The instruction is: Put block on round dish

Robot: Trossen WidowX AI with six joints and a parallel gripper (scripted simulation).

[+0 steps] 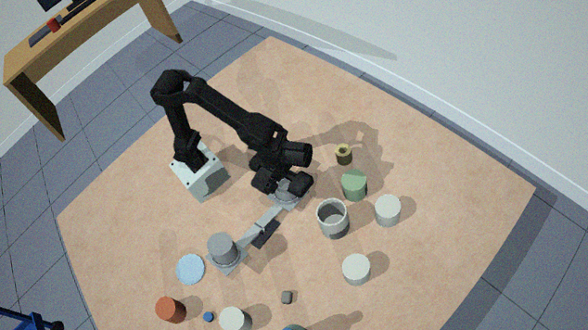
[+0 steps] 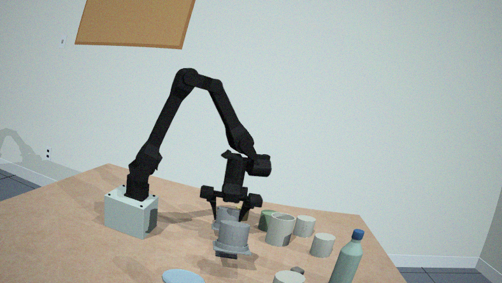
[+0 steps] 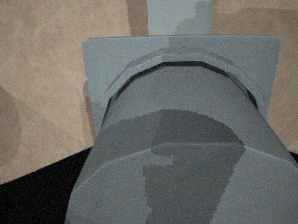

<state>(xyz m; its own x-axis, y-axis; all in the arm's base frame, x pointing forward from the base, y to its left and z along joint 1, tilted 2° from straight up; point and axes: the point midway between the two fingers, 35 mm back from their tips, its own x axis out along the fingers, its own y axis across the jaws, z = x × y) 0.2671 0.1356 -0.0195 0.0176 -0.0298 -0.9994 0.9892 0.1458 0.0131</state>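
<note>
My gripper tip is 13 cm to the left of the balance beam, 2 cm short of it and 1 cm above it. The rest, counted from my gripper tip: teal block: 1 cm below; then light blue round dish: 38 cm to the right, 5 cm behind, 4 cm below; then green cylinder: 15 cm ahead, 13 cm to the left, 1 cm below.
</note>
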